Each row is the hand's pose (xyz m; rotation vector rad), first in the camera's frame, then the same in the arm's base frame.
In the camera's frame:
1: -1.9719 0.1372 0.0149 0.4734 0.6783 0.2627
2: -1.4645 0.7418 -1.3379 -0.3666 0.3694 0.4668
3: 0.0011 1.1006 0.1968 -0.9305 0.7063 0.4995
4: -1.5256 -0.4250 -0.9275 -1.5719 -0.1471 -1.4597
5: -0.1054 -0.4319 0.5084 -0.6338 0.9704 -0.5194
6: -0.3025 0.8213 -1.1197 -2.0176 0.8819 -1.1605
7: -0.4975 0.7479 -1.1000 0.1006 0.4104 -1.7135
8: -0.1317 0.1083 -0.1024 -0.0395 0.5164 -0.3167
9: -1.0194 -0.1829 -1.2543 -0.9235 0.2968 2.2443
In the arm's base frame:
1: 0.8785 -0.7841 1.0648 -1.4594 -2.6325 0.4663
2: 0.1802 0.4176 1.7867 1.1881 2.3554 0.5571
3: 0.3057 0.8290 -0.3221 0.9515 2.3513 1.4236
4: -0.2270 -0.7121 1.4844 -1.6062 1.6536 0.8259
5: -0.3355 -0.5864 -0.5283 0.1312 -2.8958 -0.7187
6: -0.3759 0.9282 0.8733 1.6384 -1.8481 -1.8889
7: -0.2865 0.7733 0.9821 1.4129 -2.5789 0.9066
8: -0.3402 0.0607 -0.0315 0.4472 2.9458 -0.1478
9: -0.5783 -0.1706 1.4140 2.1419 0.3648 1.6967

